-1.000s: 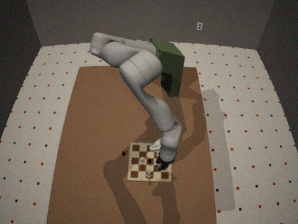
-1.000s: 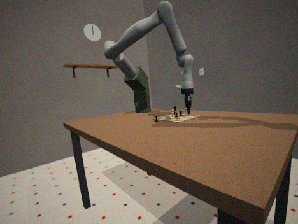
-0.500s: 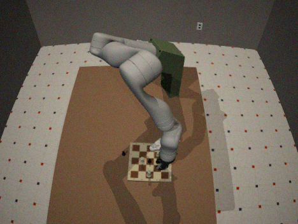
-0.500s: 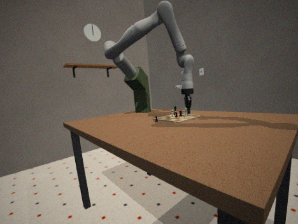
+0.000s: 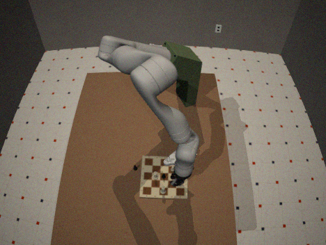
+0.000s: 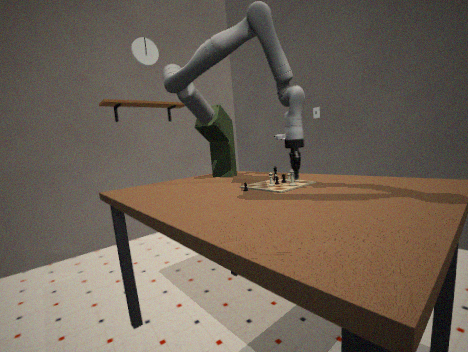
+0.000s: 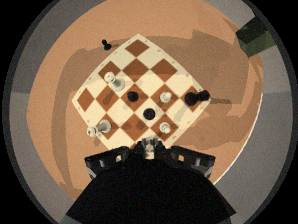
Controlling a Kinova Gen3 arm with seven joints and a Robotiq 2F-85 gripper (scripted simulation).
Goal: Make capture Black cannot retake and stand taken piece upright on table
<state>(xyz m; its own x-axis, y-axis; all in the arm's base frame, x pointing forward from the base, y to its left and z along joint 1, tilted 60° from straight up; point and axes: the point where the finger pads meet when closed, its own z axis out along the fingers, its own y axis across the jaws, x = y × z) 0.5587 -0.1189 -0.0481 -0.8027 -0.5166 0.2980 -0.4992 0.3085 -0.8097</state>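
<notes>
The chessboard lies 60 mm to the right of my hand, 50 mm behind it and 30 mm below it. The rest, counted from my hand: tall black piece (110 mm behind, 20 mm to the left).
</notes>
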